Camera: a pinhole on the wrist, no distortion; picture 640 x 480 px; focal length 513.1 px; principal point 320.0 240.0 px. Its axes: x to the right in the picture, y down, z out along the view. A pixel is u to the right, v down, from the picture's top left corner.
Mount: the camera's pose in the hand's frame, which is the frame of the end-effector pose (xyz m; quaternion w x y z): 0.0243 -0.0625 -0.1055 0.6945 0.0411 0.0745 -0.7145
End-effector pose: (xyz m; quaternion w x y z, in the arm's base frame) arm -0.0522 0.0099 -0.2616 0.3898 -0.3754 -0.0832 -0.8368
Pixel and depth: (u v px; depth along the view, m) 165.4 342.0 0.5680
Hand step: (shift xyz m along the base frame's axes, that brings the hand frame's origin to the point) 0.2065 0.0994 0.4503
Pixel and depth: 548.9 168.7 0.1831
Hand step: -0.0896 0.1422 0.0739
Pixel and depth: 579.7 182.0 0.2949
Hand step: -0.0920 0.2460 0.1535
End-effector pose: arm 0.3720 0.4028 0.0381 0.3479 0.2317 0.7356 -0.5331
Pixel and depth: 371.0 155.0 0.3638
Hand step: -0.0314 -0.2865 0.0657
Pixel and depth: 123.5 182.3 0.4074
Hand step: 0.1029 -0.2976 -0.0788
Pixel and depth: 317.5 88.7 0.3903
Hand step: 0.0365 -0.3068 0.0772
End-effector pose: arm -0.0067 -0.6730 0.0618 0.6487 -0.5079 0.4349 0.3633
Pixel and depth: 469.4 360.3 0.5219
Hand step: 0.4074 0.3074 -0.0109
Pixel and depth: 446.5 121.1 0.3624
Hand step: 0.2204 0.1882 0.1399
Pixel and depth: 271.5 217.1 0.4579
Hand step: 0.1643 0.3250 0.0457
